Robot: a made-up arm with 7 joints.
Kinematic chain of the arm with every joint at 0, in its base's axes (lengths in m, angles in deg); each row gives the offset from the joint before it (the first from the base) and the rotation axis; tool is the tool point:
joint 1: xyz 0 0.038 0 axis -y
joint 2: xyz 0 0.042 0 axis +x
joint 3: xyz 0 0 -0.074 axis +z
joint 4: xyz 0 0 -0.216 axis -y
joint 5: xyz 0 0 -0.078 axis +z
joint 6: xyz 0 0 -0.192 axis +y
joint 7: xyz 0 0 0 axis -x
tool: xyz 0 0 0
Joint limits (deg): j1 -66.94..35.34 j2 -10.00..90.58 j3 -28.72..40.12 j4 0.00..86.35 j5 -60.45..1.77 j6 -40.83..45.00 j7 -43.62..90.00
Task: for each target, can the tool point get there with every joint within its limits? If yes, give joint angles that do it. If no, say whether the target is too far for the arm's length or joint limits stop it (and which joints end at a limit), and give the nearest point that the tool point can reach.
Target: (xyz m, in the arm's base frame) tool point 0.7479 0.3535 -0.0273
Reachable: no: too far | nearest point 0.3981 0.2817 -0.1289 | short by 0.371 m
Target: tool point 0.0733 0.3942 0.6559
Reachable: no: too far | nearest point 0.0659 0.3854 0.2634 | short by 0.393 m
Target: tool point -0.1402 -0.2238 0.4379
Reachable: no: joint limits stop it (at a limit: joint 1, joint 2, joint 3, joint 4) | nearest point 0.0659 0.3854 0.2634 | short by 0.666 m
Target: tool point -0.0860 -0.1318 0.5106
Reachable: no: joint limits stop it (at a limit: joint 1, joint 2, joint 3, joint 4) | nearest point 0.0659 0.3854 0.2634 | short by 0.593 m
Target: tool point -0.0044 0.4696 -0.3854
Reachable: yes | joints -16.79 44.44 10.02 23.76 -53.73 16.18 36.57
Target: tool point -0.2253 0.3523 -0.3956
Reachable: yes | joints -48.87 24.83 23.97 37.39 -32.46 -14.46 34.65
